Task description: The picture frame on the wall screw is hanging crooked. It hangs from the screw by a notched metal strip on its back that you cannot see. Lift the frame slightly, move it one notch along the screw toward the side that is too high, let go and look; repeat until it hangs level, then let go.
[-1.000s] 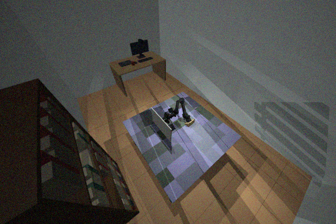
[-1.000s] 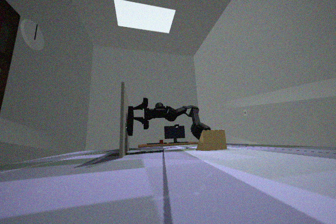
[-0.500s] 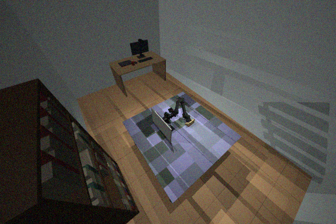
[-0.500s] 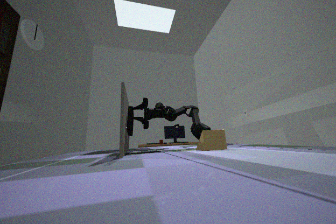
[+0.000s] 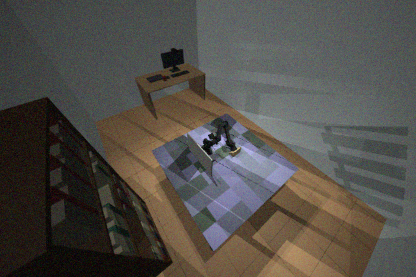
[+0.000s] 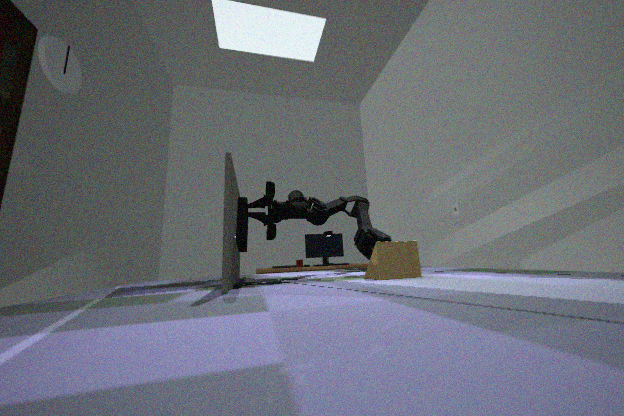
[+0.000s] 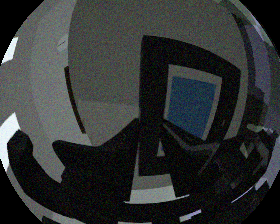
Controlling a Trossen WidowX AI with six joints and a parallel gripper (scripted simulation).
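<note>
The dark picture frame lies 50 mm below my gripper tip, 10 mm to the left of it and 10 mm ahead of it. Round my gripper tip: wall panel: 70 mm below, 20 mm ahead.
</note>
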